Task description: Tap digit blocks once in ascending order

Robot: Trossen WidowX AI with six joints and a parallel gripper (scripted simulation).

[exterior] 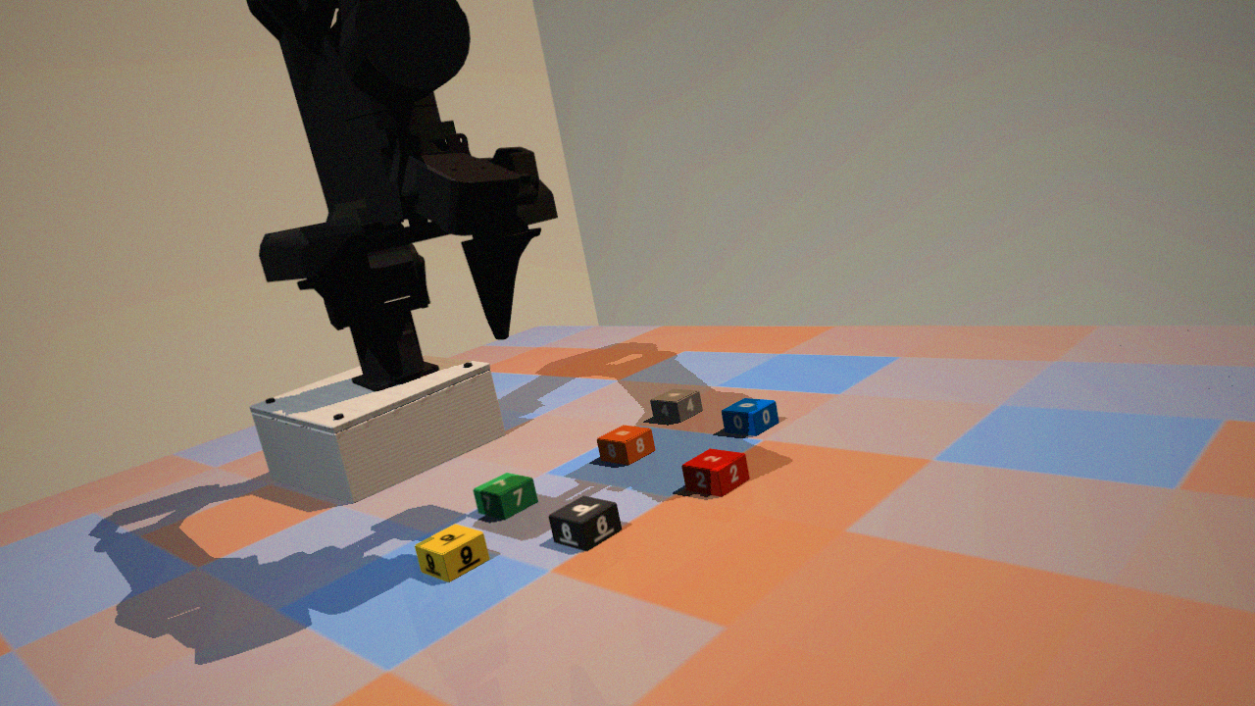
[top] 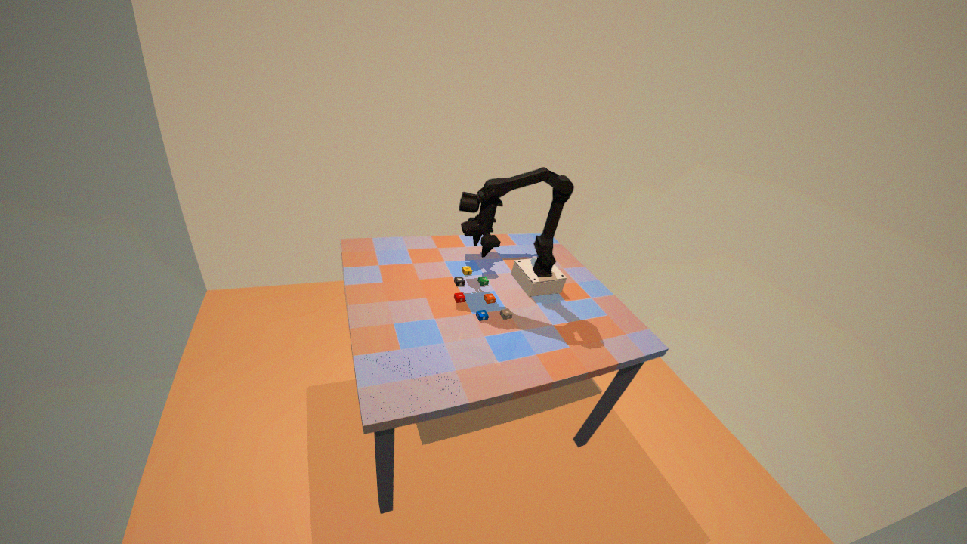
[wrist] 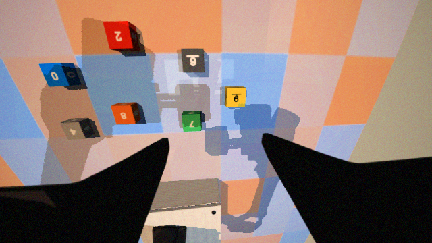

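My gripper tip is 2 cm short of the blue 0 block, 23 cm to the right of it and 12 cm above it. Also, from my gripper tip: green 7 block 3 cm behind, 3 cm to the left, 12 cm below; then black 6 block 7 cm ahead, 3 cm to the left, 12 cm below; then yellow 9 block 2 cm ahead, 4 cm to the right, 12 cm below.
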